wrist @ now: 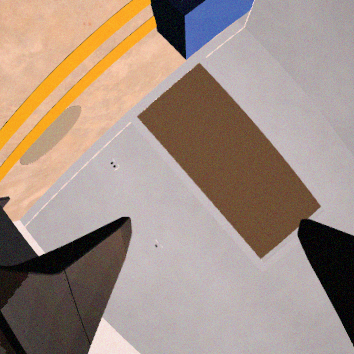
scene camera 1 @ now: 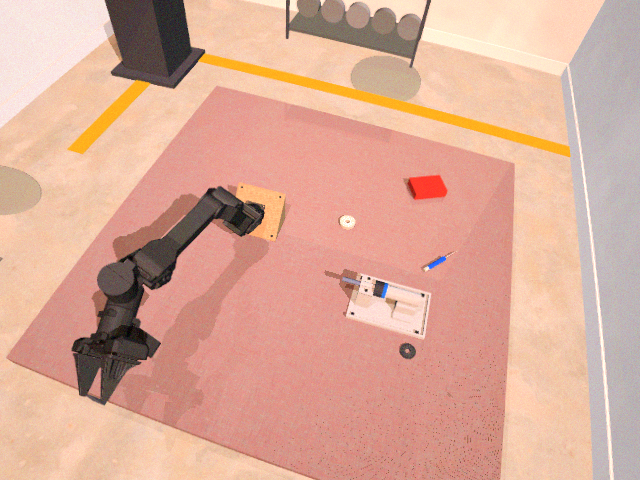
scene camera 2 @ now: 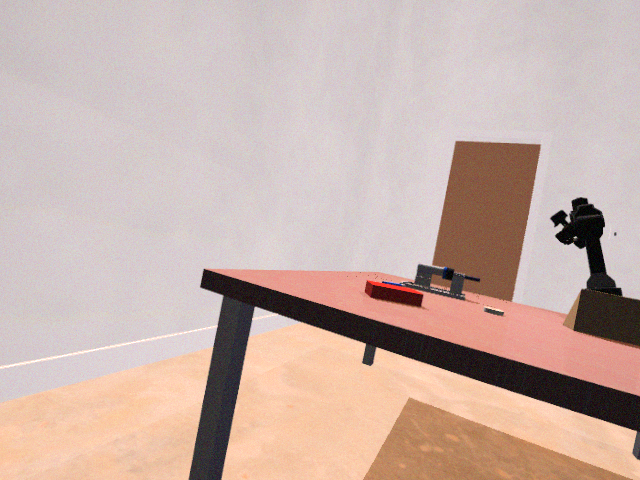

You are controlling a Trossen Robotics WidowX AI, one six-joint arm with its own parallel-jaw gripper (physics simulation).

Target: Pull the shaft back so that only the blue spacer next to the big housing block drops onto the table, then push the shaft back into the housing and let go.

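Frame: origin at the arm's base, x left, y back, z up, level; centimetres.
Seen in the pictures: gripper, between the fingertips: (wrist: 215,226) (scene camera 1: 92,398); arm's base, origin of its link: (scene camera 1: 253,212) (scene camera 2: 607,315).
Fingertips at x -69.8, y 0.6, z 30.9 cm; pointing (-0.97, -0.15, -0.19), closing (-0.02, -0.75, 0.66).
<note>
Pixels of each thing's middle, then the offset from my fingertips to it. "*": a spot on its surface instead.
- shaft, a spot on its surface: (scene camera 1: 351,281) (scene camera 2: 472,277) * dx +53.3, dy -36.2, dz -28.1 cm
- blue spacer, middle of its body: (scene camera 1: 384,290) dx +53.7, dy -45.8, dz -28.7 cm
- black spacer, middle of its body: (scene camera 1: 378,288) dx +53.7, dy -44.1, dz -28.7 cm
- white ring, middle of its body: (scene camera 2: 493,311) (scene camera 1: 347,222) dx +79.9, dy -29.7, dz -36.0 cm
- black ring, middle of its body: (scene camera 1: 407,351) dx +41.4, dy -56.5, dz -36.4 cm
- blue-handled screwdriver, middle of its body: (scene camera 1: 440,260) dx +74.6, dy -61.9, dz -35.9 cm
- red block, middle of its body: (scene camera 2: 392,293) (scene camera 1: 427,187) dx +104.7, dy -53.7, dz -35.1 cm
The shaft (scene camera 1: 351,281) (scene camera 2: 471,279) sticks out of the small support block (scene camera 1: 366,285) (scene camera 2: 457,285) on a pale base plate (scene camera 1: 374,313). The blue spacer (scene camera 1: 384,290) sits upright in line with the shaft, between a black spacer (scene camera 1: 379,288) and the big housing block (scene camera 1: 408,296) (scene camera 2: 423,273). Whether the spacers touch the housing is too small to tell. My gripper (scene camera 1: 94,397) (wrist: 215,226) is open and empty, high near the table's front left edge, far left of the shaft. In the wrist view its fingers stand wide apart before a wall and a brown door panel.
A white ring (scene camera 1: 347,226) (scene camera 2: 493,311) lies behind the fixture, and a black ring (scene camera 1: 412,353) in front of it. A blue-handled screwdriver (scene camera 1: 436,264) and a red block (scene camera 1: 428,187) (scene camera 2: 393,293) lie behind, to the right. My arm stands on a wooden base (scene camera 1: 275,217) (scene camera 2: 604,315).
</note>
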